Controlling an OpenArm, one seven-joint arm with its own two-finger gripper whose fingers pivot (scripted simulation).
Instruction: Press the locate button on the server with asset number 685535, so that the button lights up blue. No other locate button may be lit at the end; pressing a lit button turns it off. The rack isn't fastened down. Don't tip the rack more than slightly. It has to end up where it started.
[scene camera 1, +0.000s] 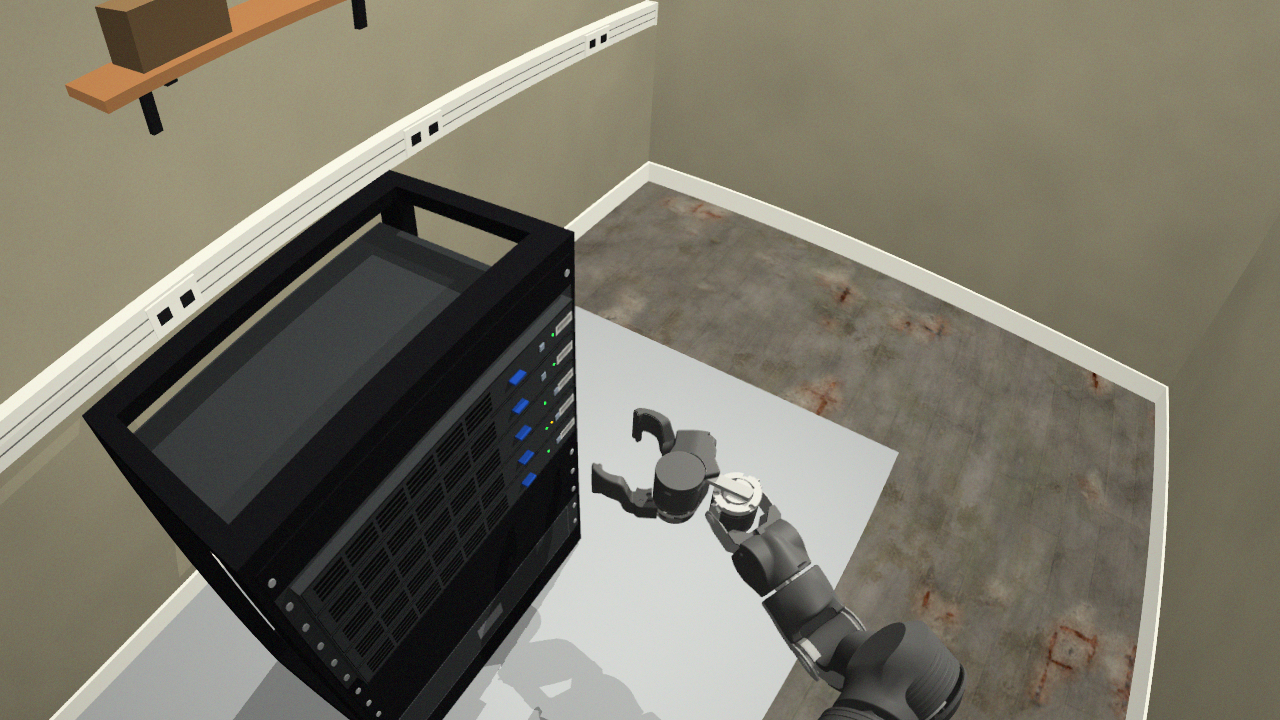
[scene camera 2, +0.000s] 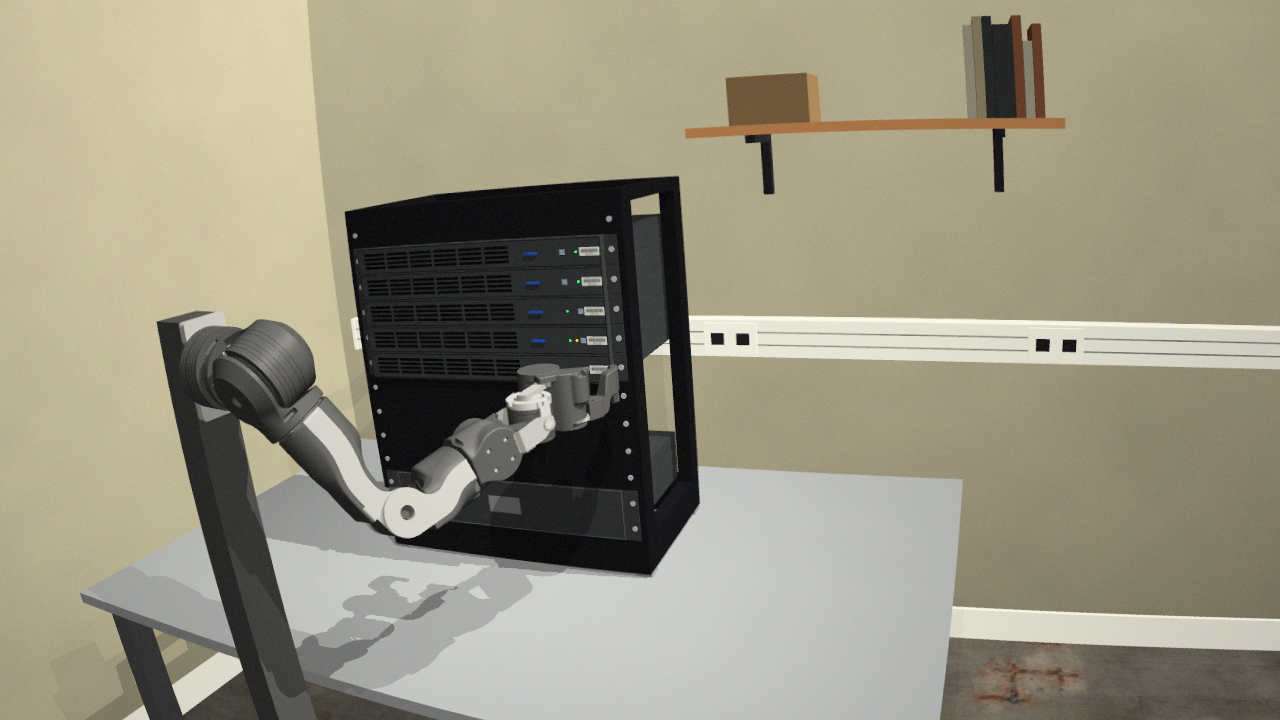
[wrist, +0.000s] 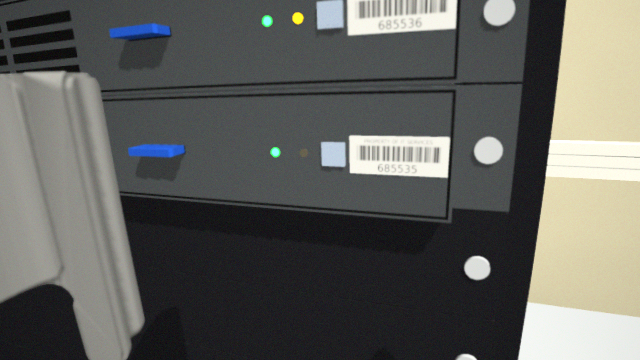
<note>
I see my gripper (scene camera 1: 613, 449).
My gripper also shows in scene camera 2 (scene camera 2: 583, 382).
</note>
